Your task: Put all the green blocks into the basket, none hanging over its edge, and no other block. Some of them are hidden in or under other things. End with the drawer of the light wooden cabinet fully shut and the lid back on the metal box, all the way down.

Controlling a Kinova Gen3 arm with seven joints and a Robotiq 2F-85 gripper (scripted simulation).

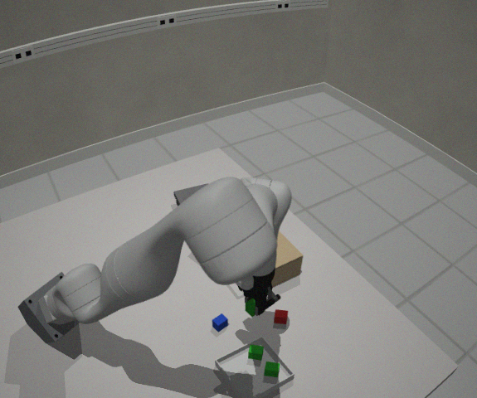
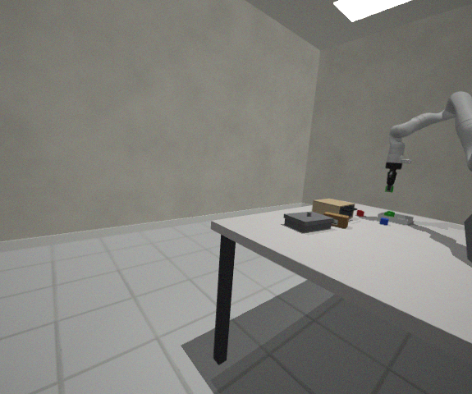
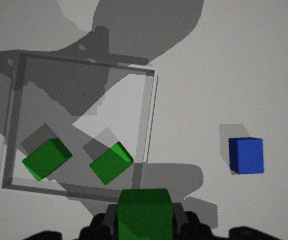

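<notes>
Now: the grey basket 5 cm behind my hand, 6 cm to the right of it and 18 cm below it. Round my hand: blue block (2 cm behind, 11 cm to the left, 17 cm below); red block (12 cm ahead, 1 cm to the left, 17 cm below); light wooden cabinet (22 cm ahead, 20 cm to the left, 15 cm below).
</notes>
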